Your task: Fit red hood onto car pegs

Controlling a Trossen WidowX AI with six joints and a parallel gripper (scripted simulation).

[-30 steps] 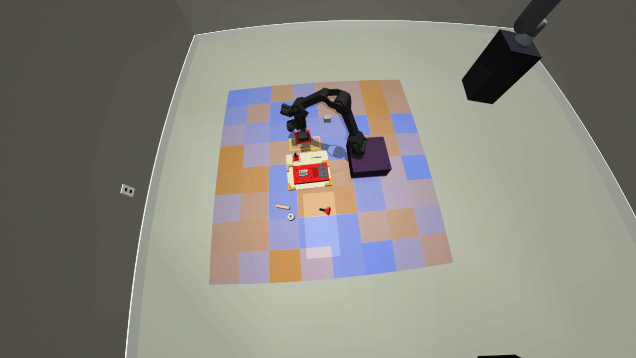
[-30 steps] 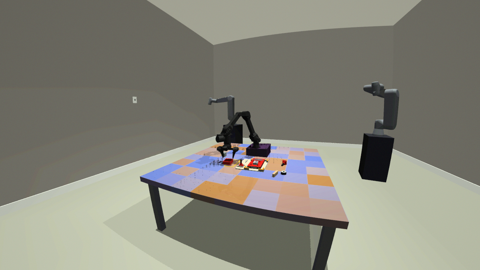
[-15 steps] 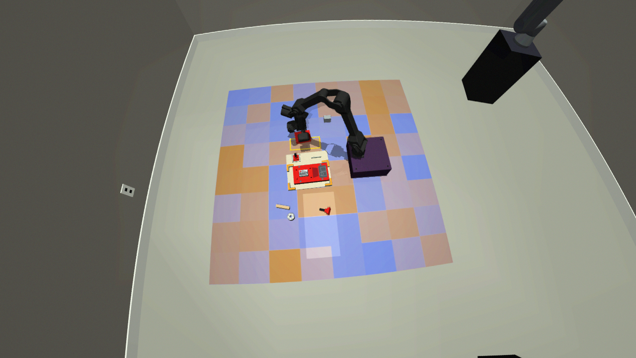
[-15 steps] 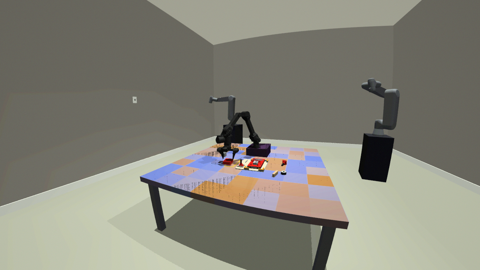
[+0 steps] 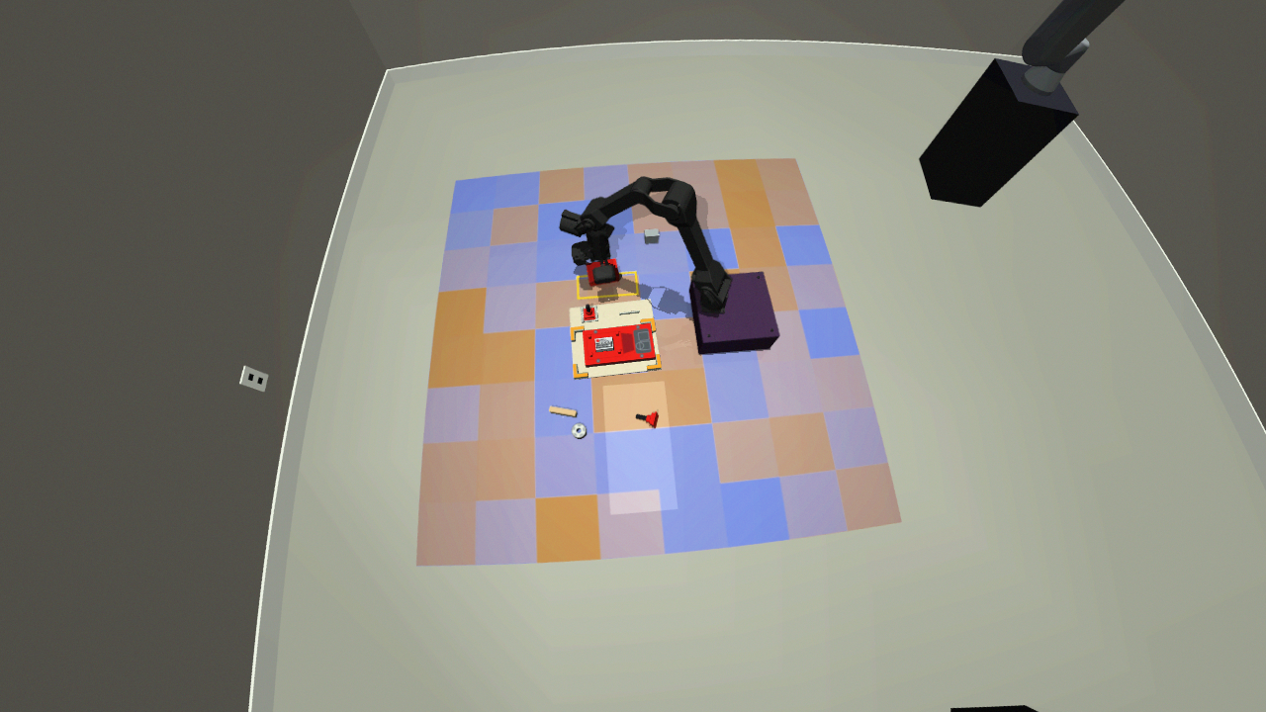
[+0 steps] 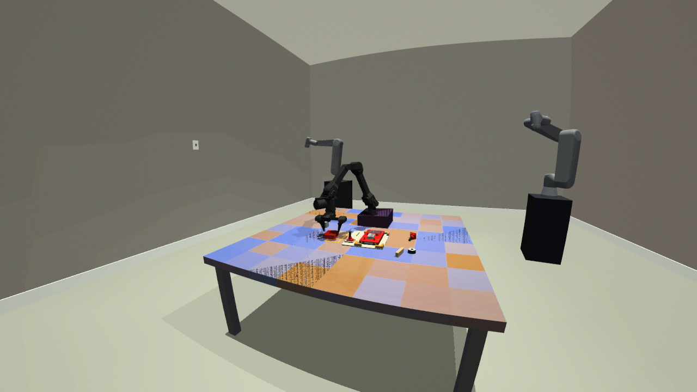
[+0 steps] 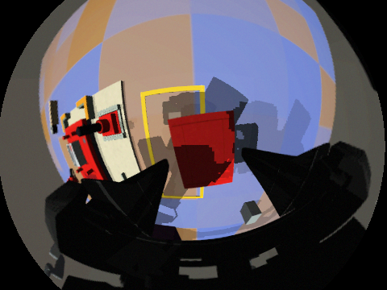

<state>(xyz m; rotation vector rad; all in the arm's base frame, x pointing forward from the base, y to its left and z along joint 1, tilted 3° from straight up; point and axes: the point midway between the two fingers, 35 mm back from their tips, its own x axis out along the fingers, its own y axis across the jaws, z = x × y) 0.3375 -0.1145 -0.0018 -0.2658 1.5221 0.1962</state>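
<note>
The red hood is 1 cm below my gripper tip. Also, from my gripper tip: wooden block (5 cm ahead, 45 cm to the left, 1 cm below); grey engine block (4 cm behind, 25 cm to the left); cream jig (6 cm behind, 23 cm to the left, 2 cm below).
</note>
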